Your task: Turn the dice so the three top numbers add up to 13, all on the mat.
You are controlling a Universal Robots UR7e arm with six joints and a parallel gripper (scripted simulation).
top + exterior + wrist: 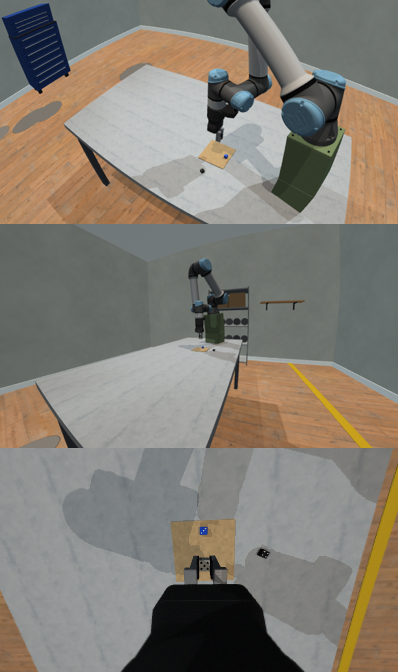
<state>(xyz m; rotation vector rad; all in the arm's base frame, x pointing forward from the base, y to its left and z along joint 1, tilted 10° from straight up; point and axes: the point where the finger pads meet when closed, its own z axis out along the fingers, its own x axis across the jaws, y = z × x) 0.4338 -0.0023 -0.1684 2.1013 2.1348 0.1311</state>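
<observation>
Right now my hand is 120 mm above the tan mat. Round my hand: blue die 110 mm below, 50 mm behind; black die 130 mm to the left, 120 mm below; white die 10 mm below.
</observation>
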